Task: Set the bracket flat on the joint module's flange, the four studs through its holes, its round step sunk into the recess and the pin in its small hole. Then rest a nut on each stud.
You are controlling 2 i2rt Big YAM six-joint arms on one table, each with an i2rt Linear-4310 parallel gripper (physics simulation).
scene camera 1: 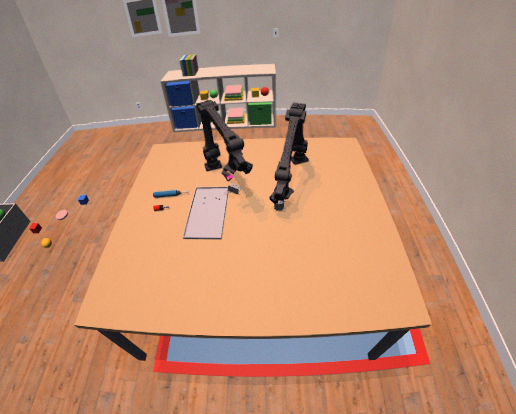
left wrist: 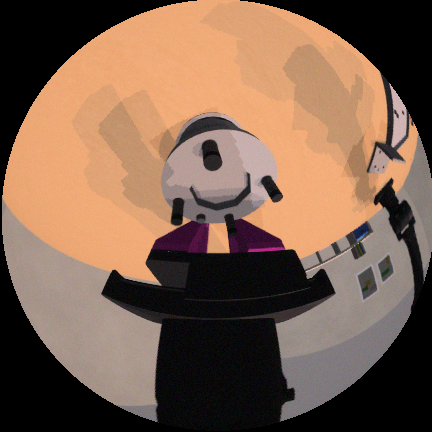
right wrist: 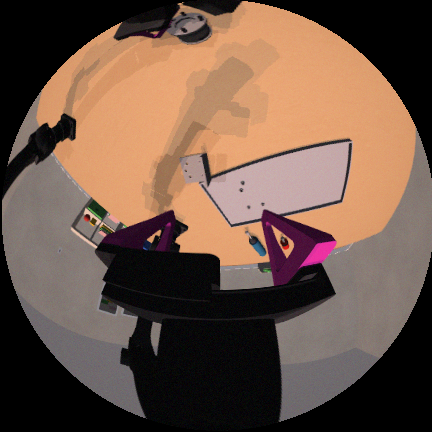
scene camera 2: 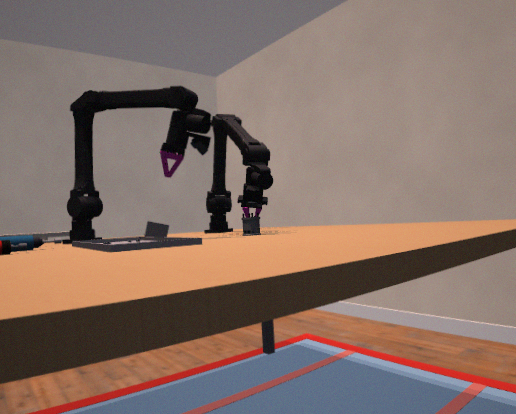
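Where they show: left gripper, fingertip midpoint: [scene camera 1: 284, 198] [left wrist: 217, 214]; right gripper, fingertip midpoint: [scene camera 1: 232, 175] [right wrist: 217, 214] [scene camera 2: 167, 177]; left arm's base, origin of the base link: [scene camera 1: 299, 159] [right wrist: 68, 125] [scene camera 2: 219, 232]; right arm's base, origin of the base link: [scene camera 1: 213, 166] [left wrist: 382, 190].
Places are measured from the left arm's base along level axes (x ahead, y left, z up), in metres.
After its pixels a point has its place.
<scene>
The joint module [scene camera 1: 278, 205] @(x 0.407, y -0.342, z 0.044 m) stands upright on the table, its pale flange with four dark studs, a centre boss and a small pin facing up in the left wrist view [left wrist: 217, 177] @(x 0.387, y -0.331, z 0.054 m). My left gripper [left wrist: 217, 214] @(x 0.353, y -0.278, z 0.031 m) is low over the near rim of the flange, fingers nearly together, one stud just in front of the tips; it also shows in scene camera 2 [scene camera 2: 251, 211] @(x 0.401, y -0.350, z 0.072 m). The grey bracket [scene camera 1: 234, 188] @(x 0.168, y -0.537, z 0.048 m) stands at the far corner of the grey tray [scene camera 1: 207, 213] @(x 0.268, y -0.743, z 0.004 m). Small nuts [right wrist: 250, 197] @(x 0.160, y -0.702, z 0.004 m) lie on the tray. My right gripper [right wrist: 217, 214] @(x 0.224, y -0.550, z 0.200 m) is open and empty, high above the bracket [right wrist: 195, 169] @(x 0.130, y -0.528, z 0.016 m).
A blue screwdriver [scene camera 1: 167, 193] @(x 0.021, y -0.951, z 0.034 m) and a small red tool [scene camera 1: 159, 208] @(x 0.130, y -1.019, z 0.026 m) lie left of the tray. Both arm bases stand at the table's far side. A shelf [scene camera 1: 219, 96] stands against the back wall.
</scene>
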